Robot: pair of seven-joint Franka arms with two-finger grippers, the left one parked.
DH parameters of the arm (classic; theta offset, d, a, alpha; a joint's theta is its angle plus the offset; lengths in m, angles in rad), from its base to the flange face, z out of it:
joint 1: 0 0.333 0 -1.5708
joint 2: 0 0 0 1.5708
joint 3: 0 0.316 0.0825 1.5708
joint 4: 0 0 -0.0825 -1.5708
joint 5: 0 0.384 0 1.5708
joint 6: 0 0 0.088 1.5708
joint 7: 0 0.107 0 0
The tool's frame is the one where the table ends.
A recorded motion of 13 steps. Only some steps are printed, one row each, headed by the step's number.
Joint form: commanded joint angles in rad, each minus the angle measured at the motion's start. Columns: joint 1, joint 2, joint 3, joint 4, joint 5, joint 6, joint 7.
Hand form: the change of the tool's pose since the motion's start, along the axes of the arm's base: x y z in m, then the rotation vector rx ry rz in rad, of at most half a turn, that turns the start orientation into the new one. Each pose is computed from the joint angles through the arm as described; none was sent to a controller.
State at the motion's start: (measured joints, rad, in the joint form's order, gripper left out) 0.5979 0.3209 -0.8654 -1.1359 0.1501 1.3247 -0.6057
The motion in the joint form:
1: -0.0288 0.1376 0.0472 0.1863 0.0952 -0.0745 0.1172
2: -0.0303 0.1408 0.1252 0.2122 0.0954 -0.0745 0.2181
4: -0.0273 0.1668 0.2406 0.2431 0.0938 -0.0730 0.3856
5: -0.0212 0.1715 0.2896 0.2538 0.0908 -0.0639 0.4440
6: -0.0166 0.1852 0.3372 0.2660 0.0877 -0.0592 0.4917
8: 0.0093 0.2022 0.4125 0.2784 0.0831 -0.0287 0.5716
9: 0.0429 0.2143 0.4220 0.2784 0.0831 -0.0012 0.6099
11: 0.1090 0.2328 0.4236 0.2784 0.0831 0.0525 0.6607
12: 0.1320 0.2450 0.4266 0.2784 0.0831 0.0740 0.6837
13: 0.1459 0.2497 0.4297 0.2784 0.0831 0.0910 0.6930
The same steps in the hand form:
1: 0.0274 0.0672 -0.0053 -0.0017 -0.0001 -0.0327
2: 0.0297 0.1047 -0.0069 0.0176 -0.0106 -0.0567
4: 0.0338 0.1651 -0.0229 0.0361 -0.0008 -0.1097
5: 0.0324 0.1919 -0.0257 0.0485 -0.0058 -0.1162
6: 0.0317 0.2184 -0.0334 0.0559 0.0003 -0.1152
8: 0.0260 0.2706 -0.0431 0.0777 -0.0072 -0.1013
9: 0.0224 0.2983 -0.0494 0.0814 -0.0208 -0.0974
11: 0.0132 0.3447 -0.0570 0.0895 -0.0555 -0.0796
12: 0.0101 0.3629 -0.0634 0.0913 -0.0649 -0.0767
13: 0.0076 0.3741 -0.0653 0.0969 -0.0753 -0.0692

